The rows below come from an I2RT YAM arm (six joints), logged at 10 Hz.
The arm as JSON. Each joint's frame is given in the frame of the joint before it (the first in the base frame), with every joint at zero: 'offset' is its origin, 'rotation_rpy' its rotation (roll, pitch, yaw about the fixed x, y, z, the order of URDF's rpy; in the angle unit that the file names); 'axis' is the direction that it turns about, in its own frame. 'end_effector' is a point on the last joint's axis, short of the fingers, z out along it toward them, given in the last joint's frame.
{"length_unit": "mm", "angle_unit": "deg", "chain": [
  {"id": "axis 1", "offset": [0.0, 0.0, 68.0], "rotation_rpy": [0.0, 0.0, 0.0], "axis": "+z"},
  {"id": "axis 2", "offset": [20.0, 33.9, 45.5], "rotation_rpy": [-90.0, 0.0, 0.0], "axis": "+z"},
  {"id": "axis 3", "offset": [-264.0, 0.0, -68.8], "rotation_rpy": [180.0, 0.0, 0.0], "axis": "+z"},
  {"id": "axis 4", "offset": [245.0, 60.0, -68.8], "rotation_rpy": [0.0, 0.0, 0.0], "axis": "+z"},
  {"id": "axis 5", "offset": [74.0, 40.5, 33.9], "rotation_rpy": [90.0, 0.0, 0.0], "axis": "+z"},
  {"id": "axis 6", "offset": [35.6, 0.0, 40.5], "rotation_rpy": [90.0, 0.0, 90.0], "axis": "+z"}
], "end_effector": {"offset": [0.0, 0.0, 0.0], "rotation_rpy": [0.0, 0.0, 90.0]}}
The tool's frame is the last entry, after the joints.
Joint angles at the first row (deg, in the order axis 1, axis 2, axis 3, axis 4, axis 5, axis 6):
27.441 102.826 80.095 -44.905 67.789 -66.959
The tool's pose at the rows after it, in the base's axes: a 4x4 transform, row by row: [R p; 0 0 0 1], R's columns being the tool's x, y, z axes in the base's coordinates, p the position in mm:
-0.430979 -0.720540 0.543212 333.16; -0.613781 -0.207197 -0.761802 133.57; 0.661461 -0.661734 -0.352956 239.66; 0 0 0 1
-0.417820 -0.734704 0.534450 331.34; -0.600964 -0.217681 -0.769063 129.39; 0.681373 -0.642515 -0.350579 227.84; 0 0 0 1
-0.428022 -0.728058 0.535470 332.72; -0.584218 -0.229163 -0.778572 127.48; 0.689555 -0.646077 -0.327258 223.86; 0 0 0 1
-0.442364 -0.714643 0.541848 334.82; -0.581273 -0.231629 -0.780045 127.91; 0.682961 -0.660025 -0.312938 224.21; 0 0 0 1
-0.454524 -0.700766 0.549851 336.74; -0.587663 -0.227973 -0.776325 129.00; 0.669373 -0.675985 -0.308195 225.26; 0 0 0 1
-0.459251 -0.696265 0.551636 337.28; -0.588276 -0.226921 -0.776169 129.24; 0.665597 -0.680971 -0.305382 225.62; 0 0 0 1
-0.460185 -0.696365 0.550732 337.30; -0.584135 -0.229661 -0.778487 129.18; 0.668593 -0.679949 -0.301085 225.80; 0 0 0 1
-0.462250 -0.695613 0.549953 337.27; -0.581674 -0.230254 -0.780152 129.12; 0.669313 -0.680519 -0.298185 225.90; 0 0 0 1
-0.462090 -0.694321 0.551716 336.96; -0.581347 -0.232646 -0.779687 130.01; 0.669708 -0.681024 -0.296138 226.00; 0 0 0 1
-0.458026 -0.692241 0.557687 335.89; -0.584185 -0.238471 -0.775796 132.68; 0.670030 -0.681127 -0.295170 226.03; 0 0 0 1
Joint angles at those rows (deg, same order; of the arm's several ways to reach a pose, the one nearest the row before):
27.114 102.826 77.712 -43.770 67.768 -67.634
26.655 102.826 74.982 -41.432 67.986 -68.881
26.326 102.826 73.669 -38.478 69.275 -70.610
26.261 102.826 73.408 -36.361 69.931 -71.570
26.283 102.826 73.407 -34.743 69.975 -71.985
26.283 102.826 73.406 -34.283 70.084 -72.073
26.283 102.826 73.408 -34.239 70.368 -72.249
26.283 102.826 73.407 -34.238 70.565 -72.227
26.436 102.827 73.408 -34.196 70.696 -72.248
26.895 102.825 73.405 -34.194 70.762 -72.249

